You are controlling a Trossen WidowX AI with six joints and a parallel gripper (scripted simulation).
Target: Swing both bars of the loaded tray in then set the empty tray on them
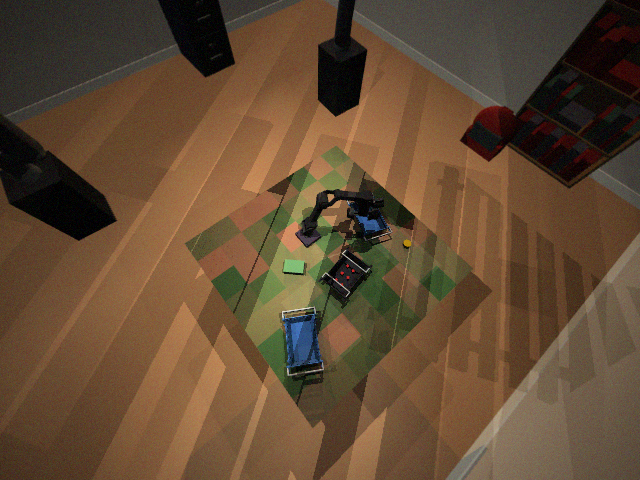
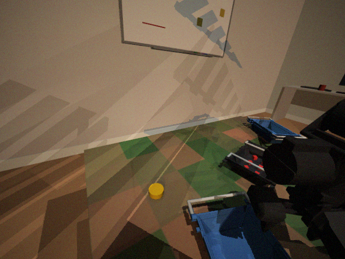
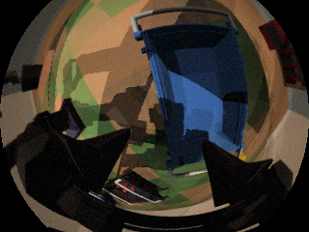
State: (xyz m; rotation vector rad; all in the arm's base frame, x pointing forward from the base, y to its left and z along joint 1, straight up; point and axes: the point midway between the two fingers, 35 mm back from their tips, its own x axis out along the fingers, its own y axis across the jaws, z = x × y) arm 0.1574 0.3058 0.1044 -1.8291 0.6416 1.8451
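The blue tray lies 80 mm to the left of my gripper tip and 50 mm below it. Round my gripper tip: yellow disc 280 mm ahead, 170 mm to the left, 90 mm below; then green block 10 mm behind, 510 mm to the right, 80 mm below.
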